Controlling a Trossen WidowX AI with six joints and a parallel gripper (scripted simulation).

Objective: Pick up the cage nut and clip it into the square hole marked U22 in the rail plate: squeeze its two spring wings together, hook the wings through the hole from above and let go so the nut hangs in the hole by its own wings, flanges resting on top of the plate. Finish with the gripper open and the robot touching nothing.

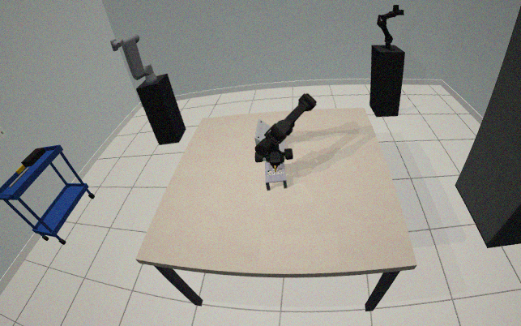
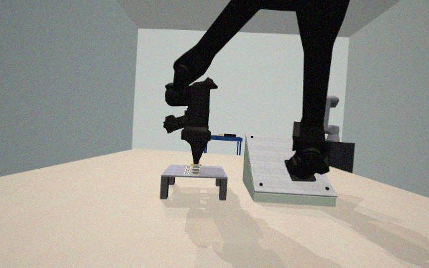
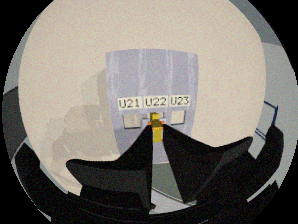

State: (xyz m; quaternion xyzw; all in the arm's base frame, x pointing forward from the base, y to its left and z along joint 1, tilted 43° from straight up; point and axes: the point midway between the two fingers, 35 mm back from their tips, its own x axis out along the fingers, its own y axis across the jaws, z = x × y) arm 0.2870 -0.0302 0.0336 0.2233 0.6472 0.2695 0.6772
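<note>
My gripper tip is now 1 cm above the cage nut.
</note>
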